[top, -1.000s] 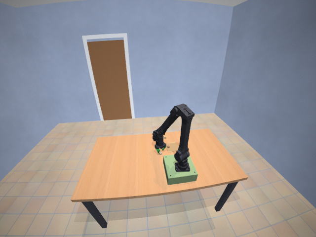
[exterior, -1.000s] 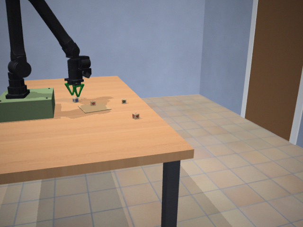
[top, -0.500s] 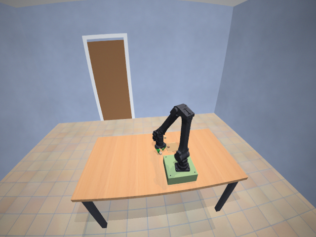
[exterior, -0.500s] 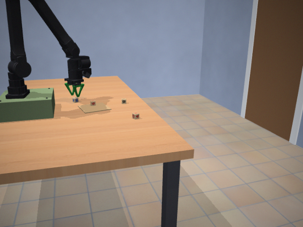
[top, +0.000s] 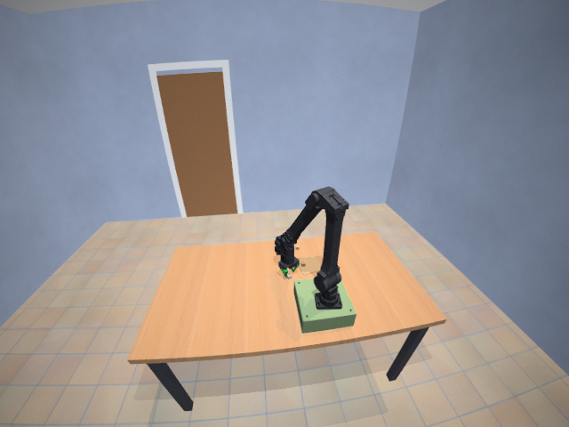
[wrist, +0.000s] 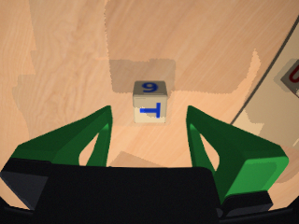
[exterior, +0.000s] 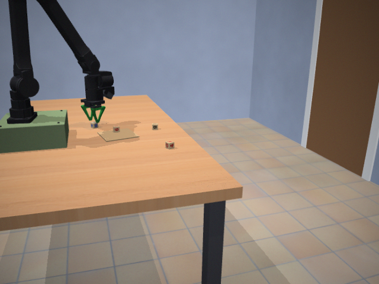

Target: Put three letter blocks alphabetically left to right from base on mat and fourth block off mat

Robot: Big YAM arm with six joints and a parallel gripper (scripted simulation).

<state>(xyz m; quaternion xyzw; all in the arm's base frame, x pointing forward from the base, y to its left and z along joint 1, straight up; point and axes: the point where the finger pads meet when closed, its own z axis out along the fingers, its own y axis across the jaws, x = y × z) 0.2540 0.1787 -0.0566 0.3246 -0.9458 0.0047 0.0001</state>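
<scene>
My gripper is now 110 mm short of the tan mat, 130 mm to the left of it and 40 mm above it.
</scene>
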